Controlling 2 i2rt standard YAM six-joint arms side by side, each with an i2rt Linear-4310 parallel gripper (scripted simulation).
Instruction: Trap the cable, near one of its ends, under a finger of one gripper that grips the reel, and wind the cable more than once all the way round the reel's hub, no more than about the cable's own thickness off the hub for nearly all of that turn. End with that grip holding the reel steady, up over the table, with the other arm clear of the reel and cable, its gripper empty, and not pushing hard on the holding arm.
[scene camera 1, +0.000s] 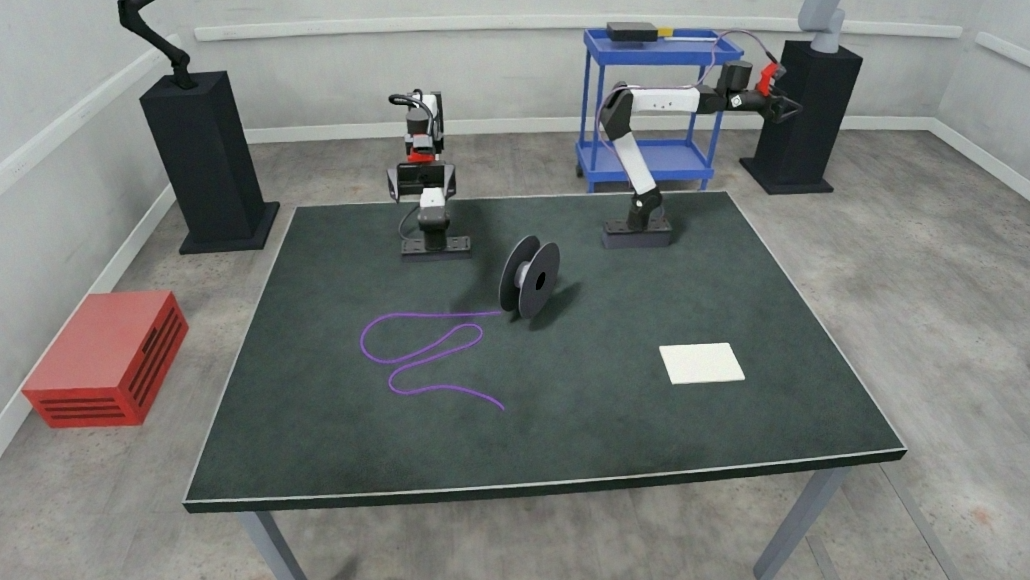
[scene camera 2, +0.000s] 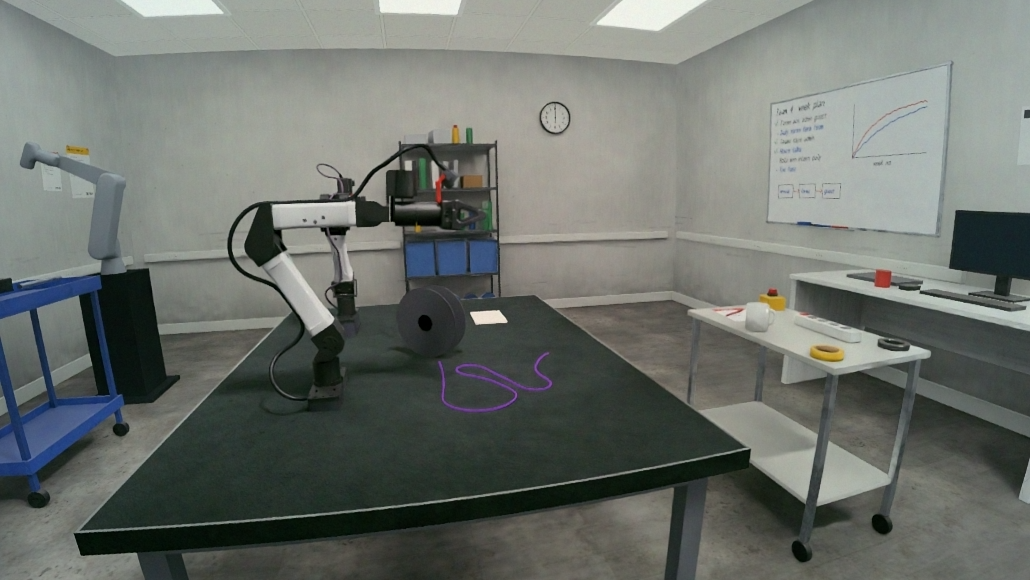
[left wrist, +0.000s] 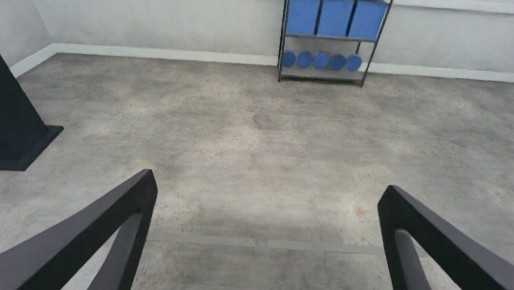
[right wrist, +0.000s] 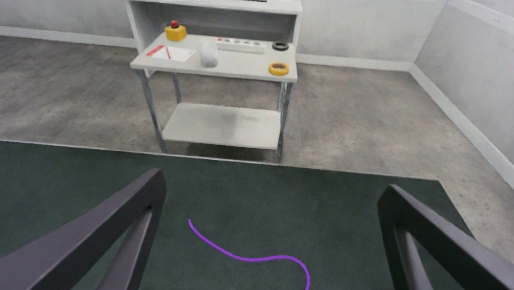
Labels:
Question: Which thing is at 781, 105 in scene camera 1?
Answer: The left gripper.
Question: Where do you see a dark grey reel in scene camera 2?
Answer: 431, 320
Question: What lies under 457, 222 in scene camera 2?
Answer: The right gripper.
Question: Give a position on a dark grey reel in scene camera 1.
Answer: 528, 278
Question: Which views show the right gripper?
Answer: Scene camera 1, scene camera 2 and the right wrist view only.

